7 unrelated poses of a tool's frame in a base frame.
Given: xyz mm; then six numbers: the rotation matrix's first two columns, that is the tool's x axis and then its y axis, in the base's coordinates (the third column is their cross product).
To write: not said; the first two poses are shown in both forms.
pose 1, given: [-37, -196, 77, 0.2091, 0.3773, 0.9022, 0.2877, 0.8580, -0.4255]
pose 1, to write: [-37, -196, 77, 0.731, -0.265, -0.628, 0.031]
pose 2, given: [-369, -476, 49, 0.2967, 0.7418, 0.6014, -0.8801, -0.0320, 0.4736]
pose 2, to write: [-369, -476, 49, 0.691, 0.414, -0.084, 0.587]
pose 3, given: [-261, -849, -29, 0.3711, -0.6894, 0.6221, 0.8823, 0.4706, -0.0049]
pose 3, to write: [-261, -849, -29, 0.810, -0.171, -0.281, -0.485]
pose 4, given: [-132, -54, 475, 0.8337, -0.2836, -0.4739, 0.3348, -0.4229, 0.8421]
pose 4, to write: [-132, -54, 475, 0.537, 0.793, 0.016, -0.288]
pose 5, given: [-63, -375, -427, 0.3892, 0.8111, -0.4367, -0.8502, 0.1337, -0.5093]
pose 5, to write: [-63, -375, -427, 0.752, -0.358, 0.027, 0.552]
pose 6, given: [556, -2, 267, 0.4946, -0.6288, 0.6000, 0.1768, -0.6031, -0.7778]
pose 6, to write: [556, -2, 267, 0.420, -0.756, 0.150, -0.480]
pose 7, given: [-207, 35, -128, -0.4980, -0.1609, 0.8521, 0.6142, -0.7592, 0.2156]
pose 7, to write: [-207, 35, -128, 0.234, -0.443, -0.256, -0.827]
